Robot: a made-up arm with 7 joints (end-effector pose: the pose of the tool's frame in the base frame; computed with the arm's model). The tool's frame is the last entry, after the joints. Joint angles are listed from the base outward.
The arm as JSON. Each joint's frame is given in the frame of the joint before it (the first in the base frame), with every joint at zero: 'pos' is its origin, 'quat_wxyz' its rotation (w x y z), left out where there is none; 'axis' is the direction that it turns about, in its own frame. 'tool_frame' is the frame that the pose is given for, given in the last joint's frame.
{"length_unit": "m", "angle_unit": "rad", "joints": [
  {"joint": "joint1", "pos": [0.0, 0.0, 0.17], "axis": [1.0, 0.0, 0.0]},
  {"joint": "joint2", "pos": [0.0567, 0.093, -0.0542], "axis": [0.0, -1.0, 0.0]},
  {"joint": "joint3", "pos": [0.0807, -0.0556, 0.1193], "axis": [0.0, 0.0, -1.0]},
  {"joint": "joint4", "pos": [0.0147, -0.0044, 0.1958], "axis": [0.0, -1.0, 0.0]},
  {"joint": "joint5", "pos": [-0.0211, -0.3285, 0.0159], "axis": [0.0, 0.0, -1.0]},
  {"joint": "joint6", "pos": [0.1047, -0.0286, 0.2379], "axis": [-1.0, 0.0, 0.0]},
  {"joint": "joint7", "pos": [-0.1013, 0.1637, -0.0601], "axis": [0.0, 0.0, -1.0]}
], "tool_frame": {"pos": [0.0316, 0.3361, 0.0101]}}
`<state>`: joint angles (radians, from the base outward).
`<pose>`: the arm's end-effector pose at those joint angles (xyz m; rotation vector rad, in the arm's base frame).
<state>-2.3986 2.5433 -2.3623 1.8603 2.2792 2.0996 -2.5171</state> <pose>-0.4813 0.0359 0.2885 1.1192 -1.1353 0.2573</pose>
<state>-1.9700 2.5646 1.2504 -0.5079 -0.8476 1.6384 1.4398</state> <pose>-0.1173 -0.1146 0.5255 0.5897 -2.4229 0.3252</pose>
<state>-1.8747 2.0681 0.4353 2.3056 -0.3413 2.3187 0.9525</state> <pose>-0.2514 -0.5139 0.6623 -2.3226 1.1006 1.3978</pose>
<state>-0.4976 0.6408 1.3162 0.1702 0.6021 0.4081 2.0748</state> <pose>-0.6122 -0.1445 0.4129 -0.6127 0.4240 2.2493</pose>
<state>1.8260 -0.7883 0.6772 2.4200 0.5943 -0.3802 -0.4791</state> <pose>0.0495 -0.1787 0.4507 0.9138 -1.3256 -1.2539</pose>
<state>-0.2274 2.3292 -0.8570 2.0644 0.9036 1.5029 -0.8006</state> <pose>-0.3777 0.1182 0.2227 -0.0550 3.0976 -0.2320</pose>
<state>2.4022 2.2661 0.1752 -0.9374 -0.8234 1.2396 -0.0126</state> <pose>-0.0071 0.3518 0.2990 0.5684 -0.3574 -1.4579</pose>
